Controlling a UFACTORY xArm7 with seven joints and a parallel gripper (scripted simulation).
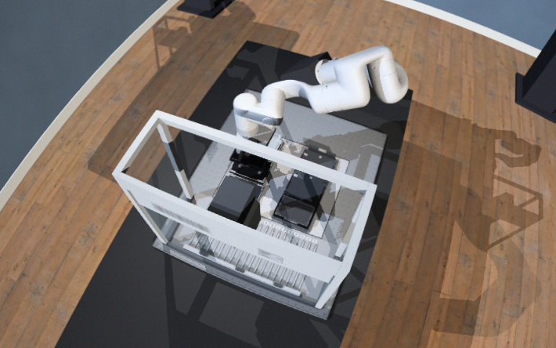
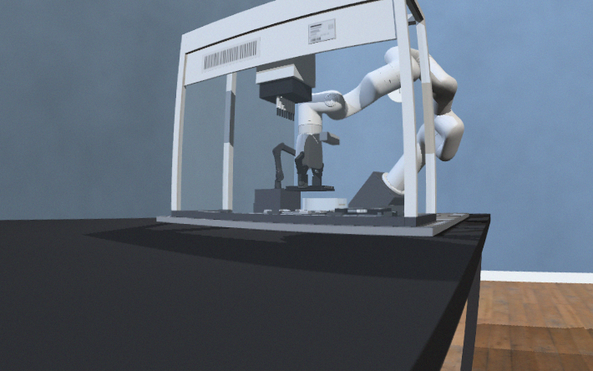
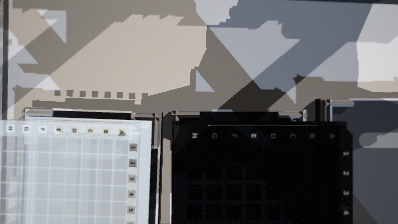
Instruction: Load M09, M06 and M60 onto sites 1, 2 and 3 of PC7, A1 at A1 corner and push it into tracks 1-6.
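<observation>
Right now my hand is 2 cm past the dark plate carrier PC7, 22 cm to the right of it and 8 cm above it. The rest, counted from my hand: corner post: 36 cm ahead, 45 cm to the left, 15 cm above; then white deep-well block M09: 11 cm behind, 1 cm to the right, 6 cm below.
</observation>
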